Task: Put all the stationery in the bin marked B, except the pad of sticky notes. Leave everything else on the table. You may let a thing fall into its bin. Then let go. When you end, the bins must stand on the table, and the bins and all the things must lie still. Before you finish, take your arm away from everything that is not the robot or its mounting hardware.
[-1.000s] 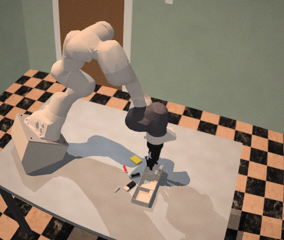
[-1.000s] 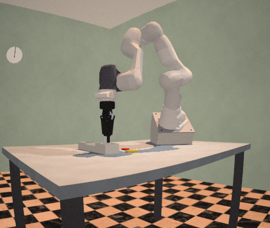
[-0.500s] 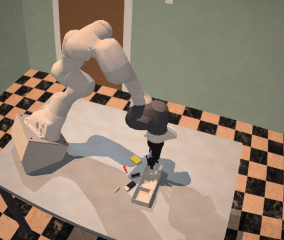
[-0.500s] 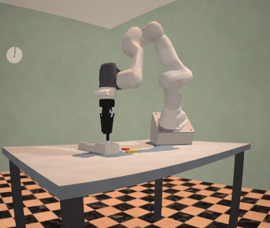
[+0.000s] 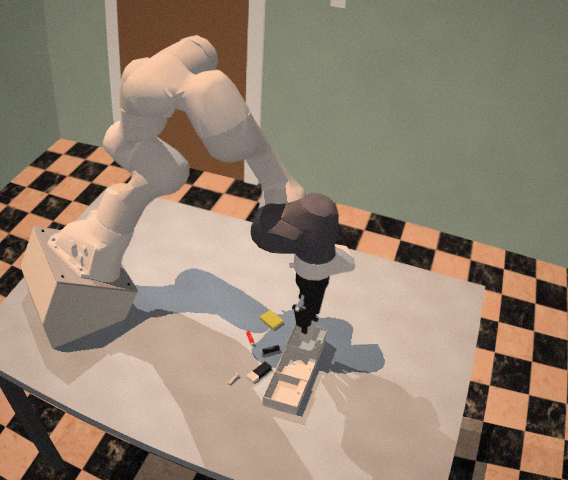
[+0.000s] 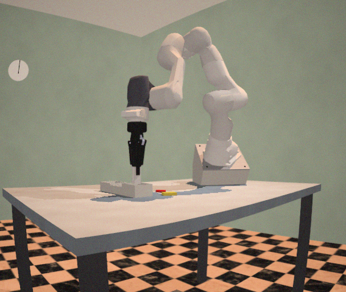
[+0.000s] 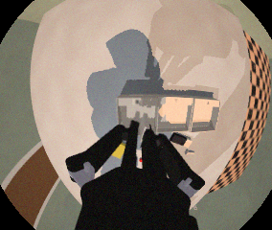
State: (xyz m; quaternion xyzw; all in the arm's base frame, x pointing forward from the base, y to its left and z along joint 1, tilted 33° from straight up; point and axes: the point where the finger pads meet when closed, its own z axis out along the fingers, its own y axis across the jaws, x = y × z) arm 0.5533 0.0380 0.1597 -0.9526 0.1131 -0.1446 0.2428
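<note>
Now: hand 70 mm past the black-and-white block, 130 mm to the left of it and 70 mm above it. From my hand the other things lie so: yellow sticky-note pad 120 mm behind, 50 mm to the left, 70 mm below; black pen-like thing 80 mm behind, 50 mm to the right, 70 mm below; bin 10 mm ahead, 80 mm to the right, 60 mm below.
</note>
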